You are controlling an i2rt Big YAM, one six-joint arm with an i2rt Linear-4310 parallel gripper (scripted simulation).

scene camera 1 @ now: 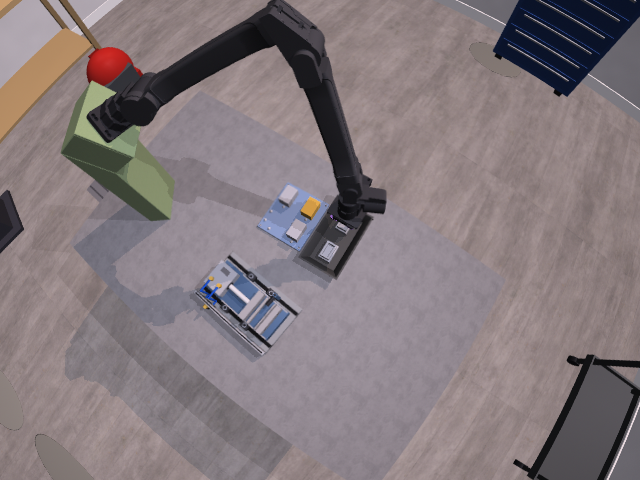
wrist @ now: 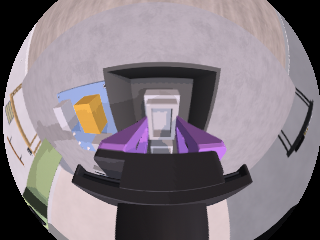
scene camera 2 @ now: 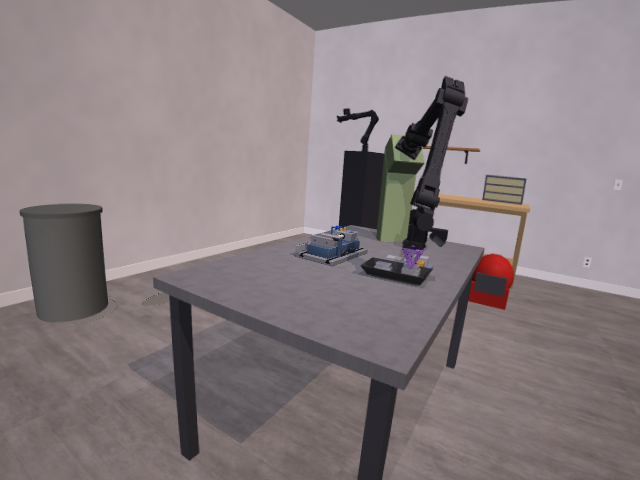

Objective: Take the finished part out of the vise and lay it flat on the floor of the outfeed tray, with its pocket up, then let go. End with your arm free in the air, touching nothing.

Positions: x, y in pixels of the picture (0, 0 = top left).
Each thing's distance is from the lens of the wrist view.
light grey finished part [wrist: 162, 105]: 0.11 m
blue fixture plate [wrist: 75, 94]: 0.23 m
The marked spots on the blue fixture plate and the light grey finished part are 0.18 m apart.
